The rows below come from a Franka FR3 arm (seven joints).
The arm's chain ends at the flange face. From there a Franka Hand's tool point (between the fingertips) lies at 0.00 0.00 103.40 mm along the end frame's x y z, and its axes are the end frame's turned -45 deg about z.
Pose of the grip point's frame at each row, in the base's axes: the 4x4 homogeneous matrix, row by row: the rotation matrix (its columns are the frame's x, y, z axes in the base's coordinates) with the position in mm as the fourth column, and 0 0 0 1 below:
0.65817 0.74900 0.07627 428.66; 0.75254 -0.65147 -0.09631 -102.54; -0.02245 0.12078 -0.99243 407.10; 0 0 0 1
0.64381 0.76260 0.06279 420.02; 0.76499 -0.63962 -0.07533 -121.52; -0.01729 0.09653 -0.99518 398.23; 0 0 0 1
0.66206 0.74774 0.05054 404.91; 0.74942 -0.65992 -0.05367 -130.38; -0.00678 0.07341 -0.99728 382.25; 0 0 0 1
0.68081 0.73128 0.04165 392.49; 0.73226 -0.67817 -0.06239 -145.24; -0.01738 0.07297 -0.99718 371.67; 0 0 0 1
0.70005 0.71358 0.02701 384.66; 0.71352 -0.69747 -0.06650 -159.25; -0.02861 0.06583 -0.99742 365.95; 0 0 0 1
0.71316 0.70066 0.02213 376.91; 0.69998 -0.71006 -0.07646 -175.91; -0.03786 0.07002 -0.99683 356.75; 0 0 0 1
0.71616 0.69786 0.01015 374.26; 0.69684 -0.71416 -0.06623 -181.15; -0.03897 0.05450 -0.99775 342.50; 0 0 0 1
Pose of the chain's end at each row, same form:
0.99502 0.06423 0.07627 420.77; 0.07147 -0.99278 -0.09631 -92.58; 0.06953 0.10128 -0.99243 509.72; 0 0 0 1
0.99448 0.08400 0.06279 413.53; 0.08865 -0.99321 -0.07533 -113.73; 0.05603 0.08048 -0.99518 501.13; 0 0 0 1
0.99688 0.06058 0.05054 399.68; 0.06329 -0.99655 -0.05367 -124.83; 0.04711 0.05670 -0.99728 485.37; 0 0 0 1
0.99850 0.03569 0.04165 388.18; 0.03825 -0.99732 -0.06239 -138.79; 0.03931 0.06389 -0.99718 474.78; 0 0 0 1
0.99959 0.00957 0.02701 381.87; 0.01135 -0.99772 -0.06650 -152.37; 0.02632 0.06678 -0.99742 469.08; 0 0 0 1
0.99972 -0.00884 0.02213 374.62; -0.00713 -0.99705 -0.07646 -168.00; 0.02274 0.07628 -0.99683 459.82; 0 0 0 1
0.99986 -0.01294 0.01015 373.21; -0.01225 -0.99773 -0.06623 -174.30; 0.01098 0.06609 -0.99775 445.67; 0 0 0 1

